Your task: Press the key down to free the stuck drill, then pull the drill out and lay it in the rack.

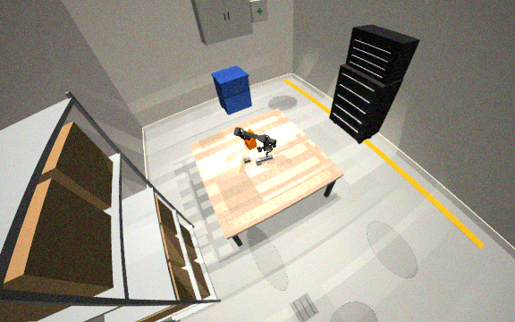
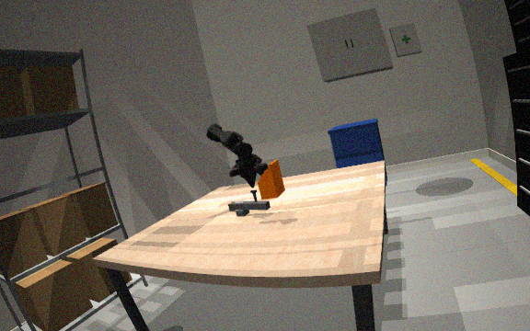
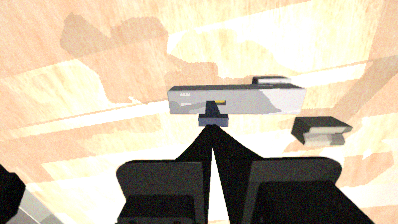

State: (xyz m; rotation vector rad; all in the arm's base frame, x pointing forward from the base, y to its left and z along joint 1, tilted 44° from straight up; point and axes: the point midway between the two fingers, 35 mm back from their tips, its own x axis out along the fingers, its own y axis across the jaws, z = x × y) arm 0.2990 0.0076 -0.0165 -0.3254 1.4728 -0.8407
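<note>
The dark key lies 50 mm below my gripper tip. Round my gripper tip: grey grooved block 130 mm behind, 170 mm to the right, 110 mm below; grey sleeve 10 mm behind, 40 mm to the right, 90 mm below; drill 20 mm behind, 60 mm to the right, 90 mm below.
</note>
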